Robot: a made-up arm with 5 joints.
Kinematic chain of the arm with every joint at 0, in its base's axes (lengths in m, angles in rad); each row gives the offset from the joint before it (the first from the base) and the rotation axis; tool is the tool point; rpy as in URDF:
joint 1: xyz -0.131 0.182 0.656 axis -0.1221 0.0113 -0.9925
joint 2: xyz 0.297 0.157 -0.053 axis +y
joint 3: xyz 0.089 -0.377 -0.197 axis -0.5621 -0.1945 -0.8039
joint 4: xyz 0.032 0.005 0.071 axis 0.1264 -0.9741 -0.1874
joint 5: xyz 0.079 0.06 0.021 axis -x
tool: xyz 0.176 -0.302 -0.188 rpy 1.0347 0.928 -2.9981
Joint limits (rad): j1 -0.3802..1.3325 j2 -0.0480..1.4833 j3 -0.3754..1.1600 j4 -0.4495..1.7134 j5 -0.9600..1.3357
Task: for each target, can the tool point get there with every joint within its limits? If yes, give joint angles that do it. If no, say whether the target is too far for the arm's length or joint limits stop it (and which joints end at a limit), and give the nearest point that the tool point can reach.
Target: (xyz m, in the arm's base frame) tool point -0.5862 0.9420 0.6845
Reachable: no: joint limits stop it (at a limit: joint 1, joint 2, joint 4) | nearest point -0.3378 0.3319 0.3787 | short by 0.726 m
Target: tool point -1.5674 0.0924 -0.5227
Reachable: no: too far | nearest point -0.6169 -0.0467 0.2298 | short by 1.220 m
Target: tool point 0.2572 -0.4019 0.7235
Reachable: yes | joints 0.1570 0.1895 -0.0070 0.7818 1.0329
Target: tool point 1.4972 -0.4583 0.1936
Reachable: no: too far | nearest point 0.6876 -0.1412 0.3888 | short by 0.891 m
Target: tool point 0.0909 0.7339 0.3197
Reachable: no: joint limits stop it (at a limit: joint 1, joint 3, joint 5) | nearest point 0.3277 0.3544 0.0812 | short by 0.507 m
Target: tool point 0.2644 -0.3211 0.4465
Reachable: yes | joints -0.2360 1.0459 1.0078 -0.0481 -0.0354
